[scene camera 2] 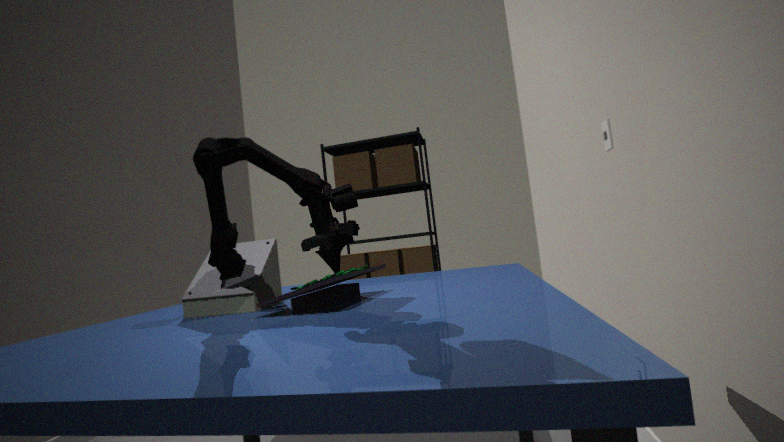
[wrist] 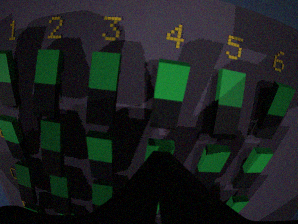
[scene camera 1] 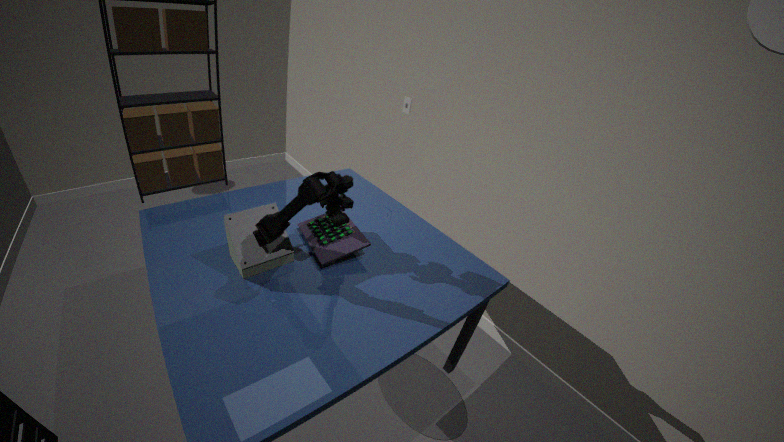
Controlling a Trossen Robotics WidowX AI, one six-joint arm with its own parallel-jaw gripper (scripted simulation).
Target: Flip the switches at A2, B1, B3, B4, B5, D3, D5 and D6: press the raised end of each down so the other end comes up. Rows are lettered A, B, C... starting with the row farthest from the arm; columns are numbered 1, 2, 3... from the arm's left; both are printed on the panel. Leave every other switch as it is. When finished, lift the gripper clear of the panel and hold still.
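On scene camera 2 you'd see the gripper [scene camera 2: 337,272], and it's shut and holds nothing. The wrist view has the gripper [wrist: 160,159] as well, and there's a rocker switch [wrist: 172,76] in that view too.
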